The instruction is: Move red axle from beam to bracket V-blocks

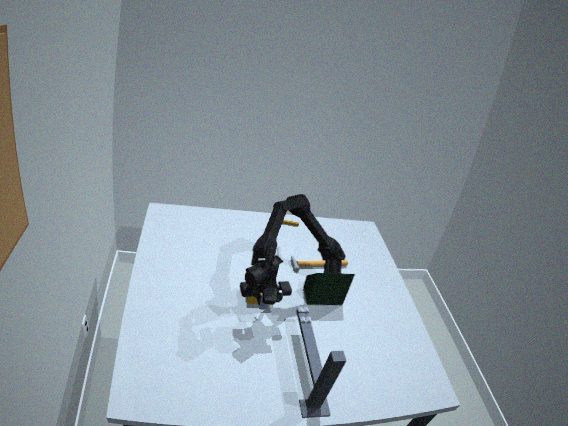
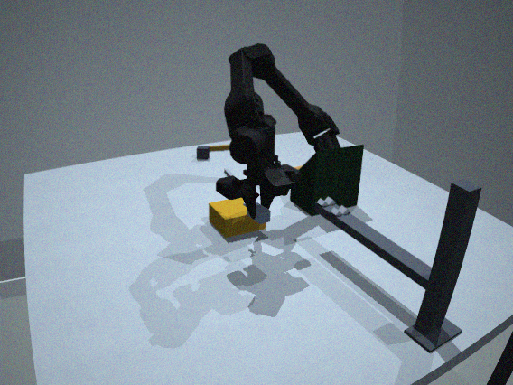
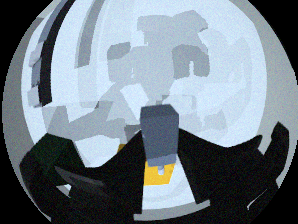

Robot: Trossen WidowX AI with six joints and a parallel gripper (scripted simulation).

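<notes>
Right now the yellow beam is 10 mm behind my gripper tip, 130 mm to the right of it and 60 mm below it. From my gripper tip the other things lie so: grey pin: 110 mm behind, 420 mm to the right, 80 mm below; then small blue-grey block: 20 mm to the right, 10 mm above.
</notes>
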